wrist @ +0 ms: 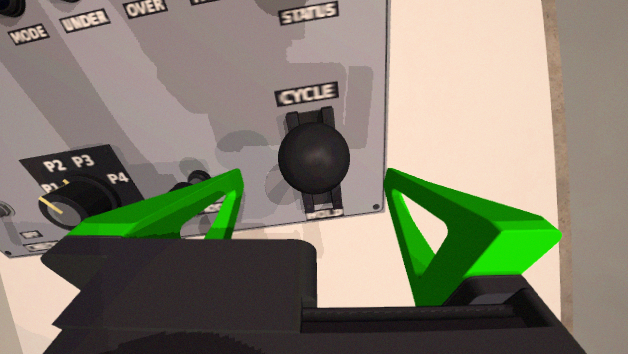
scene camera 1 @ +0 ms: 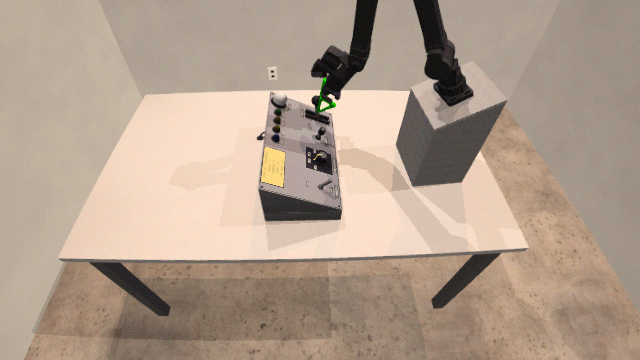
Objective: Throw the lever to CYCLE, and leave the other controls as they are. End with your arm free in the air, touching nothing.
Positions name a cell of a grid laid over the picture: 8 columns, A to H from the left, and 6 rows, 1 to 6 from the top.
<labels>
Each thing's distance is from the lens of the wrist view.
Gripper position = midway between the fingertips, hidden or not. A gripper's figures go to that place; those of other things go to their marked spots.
my gripper (wrist: D3): 0.13 m
lever (wrist: E3): 0.09 m
</labels>
